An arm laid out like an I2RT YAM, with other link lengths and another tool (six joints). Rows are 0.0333 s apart.
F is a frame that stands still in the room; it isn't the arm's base.
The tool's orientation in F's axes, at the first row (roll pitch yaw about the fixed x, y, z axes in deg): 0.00, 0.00, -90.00
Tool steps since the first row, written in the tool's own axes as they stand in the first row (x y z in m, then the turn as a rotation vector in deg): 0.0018, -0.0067, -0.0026, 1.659, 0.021, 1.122; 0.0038, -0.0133, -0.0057, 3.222, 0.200, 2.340; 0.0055, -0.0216, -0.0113, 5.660, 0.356, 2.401; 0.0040, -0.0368, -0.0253, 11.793, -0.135, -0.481; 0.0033, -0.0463, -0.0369, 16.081, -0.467, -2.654; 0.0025, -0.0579, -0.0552, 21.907, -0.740, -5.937; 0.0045, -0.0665, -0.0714, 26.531, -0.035, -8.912; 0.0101, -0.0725, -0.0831, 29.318, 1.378, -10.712; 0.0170, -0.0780, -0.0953, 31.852, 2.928, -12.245; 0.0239, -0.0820, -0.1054, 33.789, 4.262, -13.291
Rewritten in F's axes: -0.0067, -0.0018, -0.0026, 0.021, -1.659, 1.122; -0.0133, -0.0038, -0.0057, 0.200, -3.222, 2.340; -0.0216, -0.0055, -0.0113, 0.356, -5.660, 2.401; -0.0368, -0.0040, -0.0253, -0.135, -11.793, -0.481; -0.0463, -0.0033, -0.0369, -0.467, -16.081, -2.654; -0.0579, -0.0025, -0.0552, -0.740, -21.907, -5.937; -0.0665, -0.0045, -0.0714, -0.035, -26.531, -8.912; -0.0725, -0.0101, -0.0831, 1.378, -29.318, -10.712; -0.0780, -0.0170, -0.0953, 2.928, -31.852, -12.245; -0.0820, -0.0239, -0.1054, 4.262, -33.789, -13.291
